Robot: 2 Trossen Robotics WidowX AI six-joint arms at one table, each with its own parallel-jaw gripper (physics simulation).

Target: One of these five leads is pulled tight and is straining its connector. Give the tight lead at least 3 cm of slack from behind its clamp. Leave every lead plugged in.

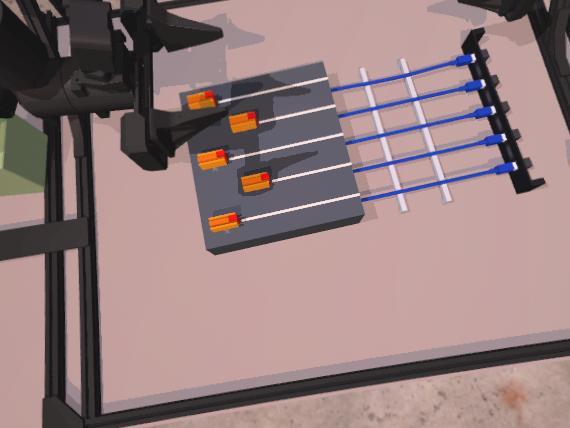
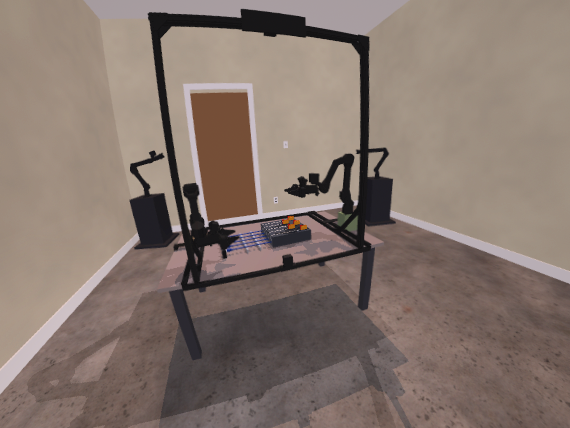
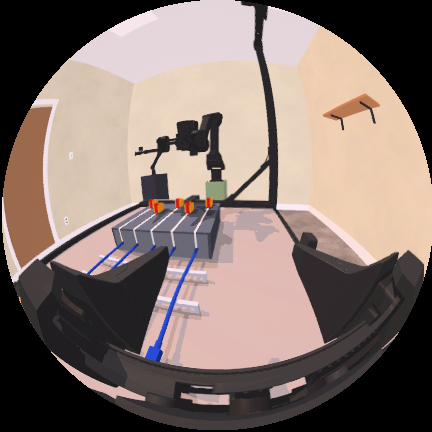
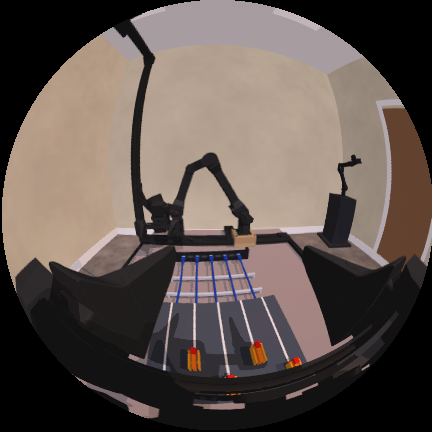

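Where they show: left gripper, fingertip midpoint: (image 2: pixel 237 233) (image 3: pixel 232 252) (image 4: pixel 153 236); right gripper, fingertip midpoint: (image 1: pixel 225 70) (image 2: pixel 286 191) (image 3: pixel 168 137) (image 4: pixel 242 253); left arm's base at its link origin: (image 4: pixel 243 231); right arm's base at its link origin: (image 2: pixel 347 212) (image 3: pixel 216 180).
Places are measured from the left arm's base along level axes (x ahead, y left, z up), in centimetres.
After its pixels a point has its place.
Observation:
Orange clamps with red tops, such as the one at the block's lower left (image 1: pixel 224 222) {x 63.3, y -4.3, z 3.7 cm}, stand in staggered places on a dark grey block (image 1: pixel 280 217) {x 54.9, y -3.9, z 1.4 cm} (image 3: pixel 187 243) {x 42.3, y -24.1, z -1.5 cm}. White lines run from them to the block's edge. Blue leads, such as the lowest one (image 1: pixel 430 185) {x 29.4, y -5.0, z -2.6 cm}, run on to plugs seated in a black connector bar (image 1: pixel 497 117) {x 15.2, y -14.3, z -2.5 cm}. All leads look about straight; I cannot tell which is tight. My right gripper (image 1: pixel 224 73) {x 57.4, y -15.1, z 24.3 cm} is open and empty, high above the block's clamp end. My left gripper (image 3: pixel 232 252) {x 22.5, y -34.1, z 9.1 cm} is open and empty, low near the connector bar.
Two pale rails (image 1: pixel 387 152) {x 34.6, y -12.4, z -3.1 cm} (image 1: pixel 428 140) {x 27.3, y -13.0, z -3.1 cm} lie crosswise under the leads between the block and the bar. A dark frame (image 1: pixel 320 383) {x 54.1, y 21.5, z -3.2 cm} edges the table. A green block (image 1: pixel 22 160) {x 93.7, y -21.4, z 2.5 cm} (image 3: pixel 216 190) {x 93.3, y -24.8, z 1.7 cm} stands at the right arm's base, a tan block (image 4: pixel 244 238) {x 5.0, y -0.4, z -1.1 cm} at the left arm's base.

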